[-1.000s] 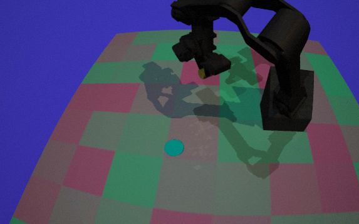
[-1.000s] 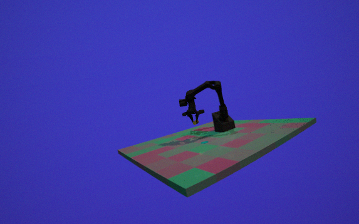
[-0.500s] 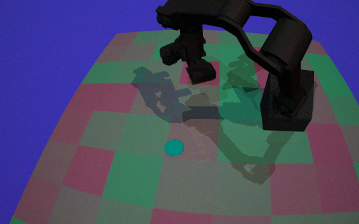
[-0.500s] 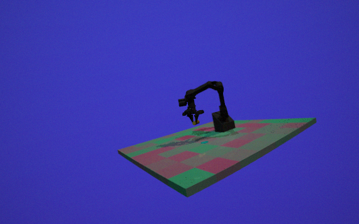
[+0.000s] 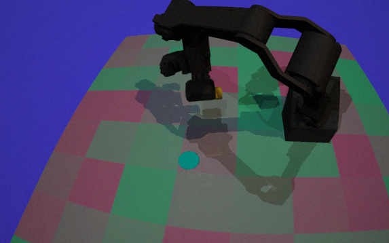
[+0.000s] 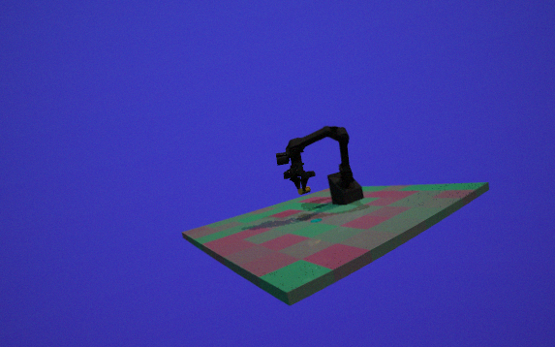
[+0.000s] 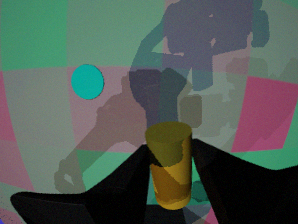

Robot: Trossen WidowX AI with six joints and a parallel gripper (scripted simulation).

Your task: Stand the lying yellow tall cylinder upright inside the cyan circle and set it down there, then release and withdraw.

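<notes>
Now: the cyan circle 15 cm below my gripper tip, 12 cm to the left of it and 2 cm ahead of it. Also, from my gripper tip: yellow tall cylinder (2 cm behind, 1 cm to the right).
</notes>
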